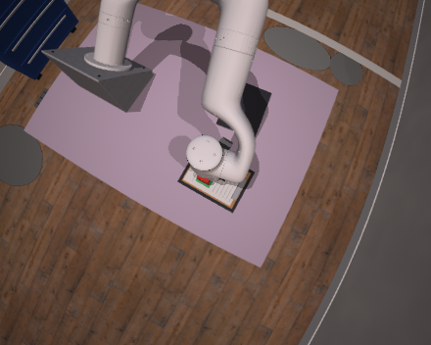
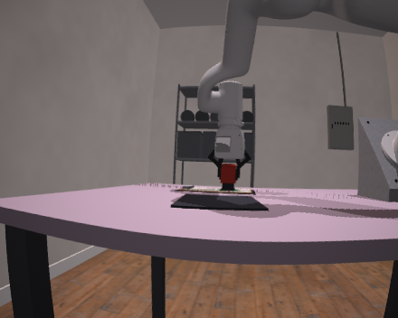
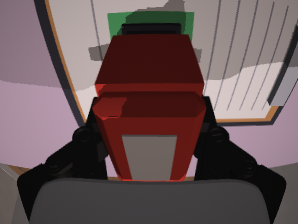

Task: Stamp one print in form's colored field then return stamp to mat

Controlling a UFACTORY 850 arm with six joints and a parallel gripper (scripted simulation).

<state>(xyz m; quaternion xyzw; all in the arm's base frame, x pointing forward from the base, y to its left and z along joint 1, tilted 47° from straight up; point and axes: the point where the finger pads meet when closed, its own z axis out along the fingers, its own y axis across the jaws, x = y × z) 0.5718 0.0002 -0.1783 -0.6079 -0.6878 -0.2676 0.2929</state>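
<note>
My gripper is now 10 mm above the red stamp. Round my hand: dark mat (320 mm to the left, 50 mm below, 30 mm behind); then form (50 mm below, 50 mm ahead, 10 mm to the left).
</note>
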